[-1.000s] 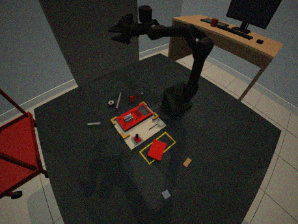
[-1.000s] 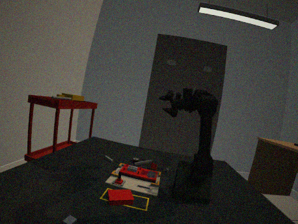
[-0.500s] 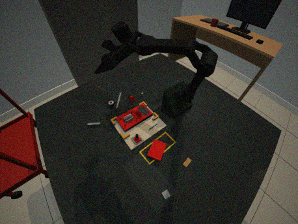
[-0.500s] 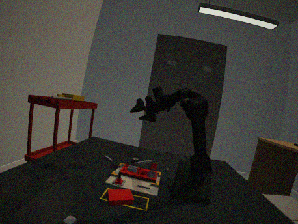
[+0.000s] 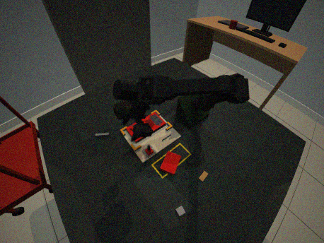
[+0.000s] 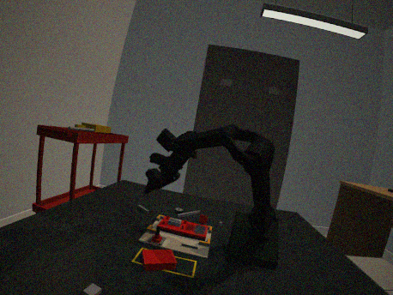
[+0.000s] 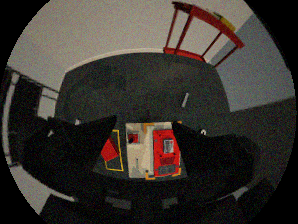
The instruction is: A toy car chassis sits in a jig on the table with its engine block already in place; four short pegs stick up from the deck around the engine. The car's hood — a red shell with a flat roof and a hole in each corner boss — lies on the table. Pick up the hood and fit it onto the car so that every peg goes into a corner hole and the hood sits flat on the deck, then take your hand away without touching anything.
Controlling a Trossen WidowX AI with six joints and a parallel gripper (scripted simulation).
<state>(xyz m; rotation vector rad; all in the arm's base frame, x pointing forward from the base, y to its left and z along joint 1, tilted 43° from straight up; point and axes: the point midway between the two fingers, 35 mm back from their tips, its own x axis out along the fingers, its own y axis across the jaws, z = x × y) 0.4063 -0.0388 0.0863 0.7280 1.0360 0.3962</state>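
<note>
My gripper tip is now 120 mm past the red hood, 150 mm to the right of it and 160 mm above it. The rest, counted from my gripper tip: tan block 210 mm behind, 290 mm to the left, 170 mm below; grey bar 110 mm ahead, 180 mm to the right, 170 mm below; grey engine block 80 mm behind, 90 mm to the right, 150 mm below.
</note>
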